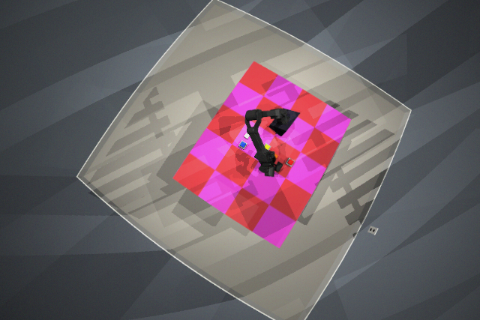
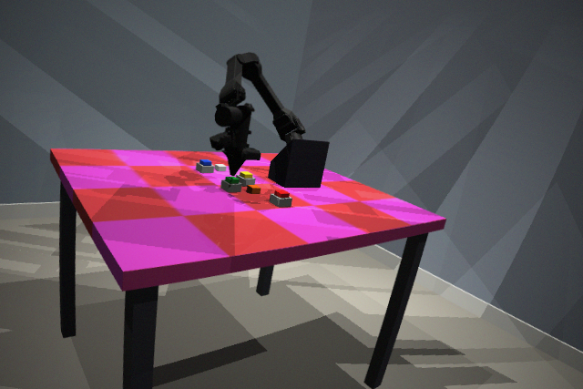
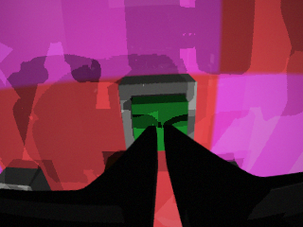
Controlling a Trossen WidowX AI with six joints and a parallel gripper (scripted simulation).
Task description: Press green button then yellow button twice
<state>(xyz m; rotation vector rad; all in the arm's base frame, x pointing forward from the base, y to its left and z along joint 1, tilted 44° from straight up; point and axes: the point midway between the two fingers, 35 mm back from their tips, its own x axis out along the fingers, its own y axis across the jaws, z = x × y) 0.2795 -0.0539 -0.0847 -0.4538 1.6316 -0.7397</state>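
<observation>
Now: gripper tip 10 mm above the green button. Round my gripper tip: red button (150 mm to the left, 70 mm behind, 10 mm below); then orange block (60 mm behind, 40 mm to the left, 40 mm below); then yellow button (90 mm behind, 40 mm to the right, 10 mm below).
</observation>
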